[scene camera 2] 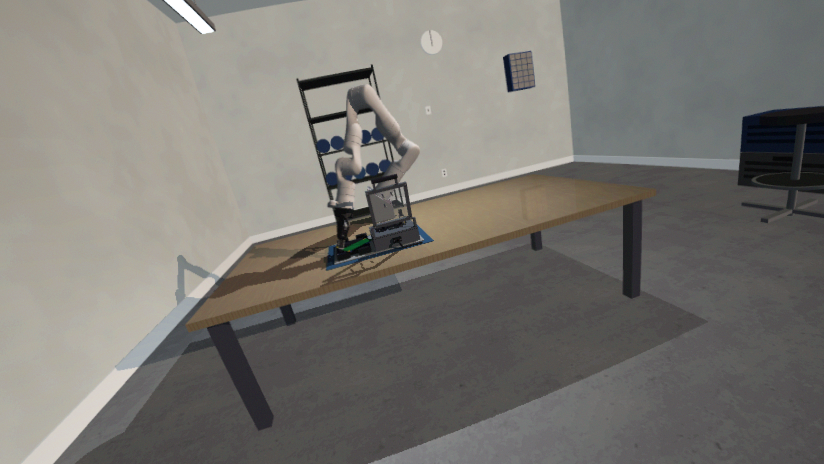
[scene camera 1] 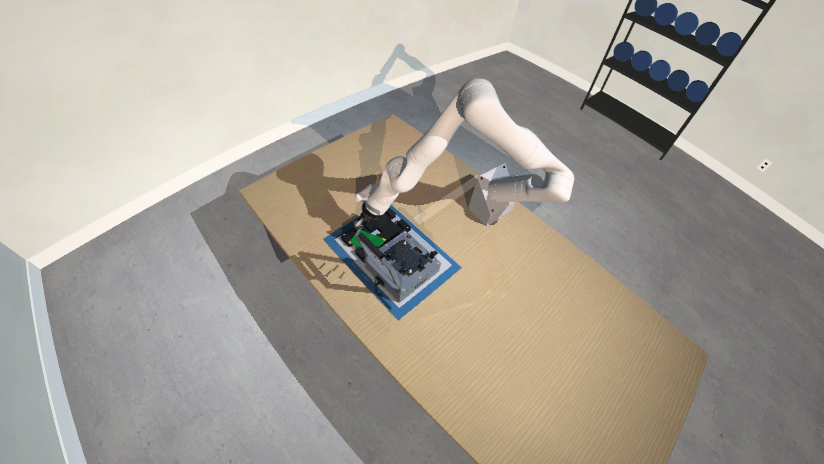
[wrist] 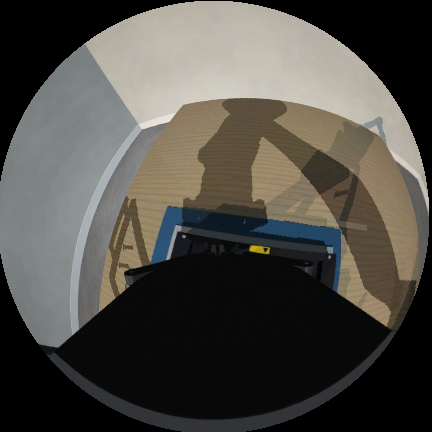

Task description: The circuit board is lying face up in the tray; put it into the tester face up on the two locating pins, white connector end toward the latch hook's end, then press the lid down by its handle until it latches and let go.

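Pixels of known places: gripper, fingertip midpoint: [scene camera 2: 340, 249] [scene camera 1: 357, 229] [wrist: 217, 252]; arm's base, origin of the base link: [scene camera 1: 496, 190].
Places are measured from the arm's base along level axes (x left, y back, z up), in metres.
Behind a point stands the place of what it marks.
The green circuit board [scene camera 1: 364, 237] [scene camera 2: 353, 245] lies in the black tray [scene camera 1: 400, 224] {z -0.096, x -0.184, y -0.327 m} [wrist: 257, 238] {z -0.116, x -0.300, y -0.411 m} at the far end of the blue mat [scene camera 1: 404, 311] {z -0.120, x 0.059, y -0.557 m} [scene camera 2: 425, 237] {z -0.120, x 0.054, y -0.533 m} [wrist: 171, 219] {z -0.120, x -0.318, y -0.549 m}. The grey tester [scene camera 1: 397, 275] {z 0.059, x 0.015, y -0.560 m} [scene camera 2: 397, 233] {z -0.069, x -0.054, y -0.543 m} stands beside the tray, with its lid [scene camera 2: 387, 203] {z 0.057, x -0.068, y -0.564 m} raised upright. My gripper [scene camera 1: 375, 222] [scene camera 2: 342, 229] is shut and empty, low over the tray, just above the board. In the wrist view a black mass fills the lower half and hides the fingers and the board. A yellow label [wrist: 257, 249] {z -0.093, x -0.282, y -0.412 m} shows on the tray's far side.
The mat sits near one end of a long wooden table [scene camera 1: 518, 346] {z -0.122, x 0.405, y -0.393 m} [scene camera 2: 518, 202] {z -0.122, x 0.558, y -0.427 m}. A black shelf rack [scene camera 1: 631, 118] [scene camera 2: 334, 77] with blue discs stands by the wall behind the arm. A dark cabinet and stand [scene camera 2: 777, 144] are far right.
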